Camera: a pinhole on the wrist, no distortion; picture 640 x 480 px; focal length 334.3 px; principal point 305.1 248.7 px. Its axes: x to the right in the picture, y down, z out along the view. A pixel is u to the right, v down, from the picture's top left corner.
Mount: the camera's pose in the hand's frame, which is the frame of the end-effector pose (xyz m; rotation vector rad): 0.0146 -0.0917 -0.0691 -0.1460 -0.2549 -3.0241
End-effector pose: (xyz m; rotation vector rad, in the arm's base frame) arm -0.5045 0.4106 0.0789 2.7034 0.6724 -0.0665
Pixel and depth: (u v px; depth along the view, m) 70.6 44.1 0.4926
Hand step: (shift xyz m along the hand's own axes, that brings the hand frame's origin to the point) 0.3661 0.3211 0.3296
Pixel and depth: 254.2 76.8 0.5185
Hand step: 0.1082 0.2661 0.3884
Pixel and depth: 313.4 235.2 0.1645
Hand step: 0.0241 -0.0574 0.0917
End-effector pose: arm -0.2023 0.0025 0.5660 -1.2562 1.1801 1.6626
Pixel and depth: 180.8 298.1 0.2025
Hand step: 0.1100 -0.0792 0.1266
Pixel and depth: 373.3 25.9 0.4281
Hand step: -0.0663 0.2533 0.3140
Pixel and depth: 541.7 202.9 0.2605
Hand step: -0.1493 -0.0295 0.2000
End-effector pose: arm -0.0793 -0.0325 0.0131 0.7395 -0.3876 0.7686
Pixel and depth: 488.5 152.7 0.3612
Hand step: -0.1617 0.0532 0.2892
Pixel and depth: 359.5 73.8 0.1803
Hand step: -0.0092 0.0290 0.0956
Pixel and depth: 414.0 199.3 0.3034
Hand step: -0.0619 -0.0050 0.2317
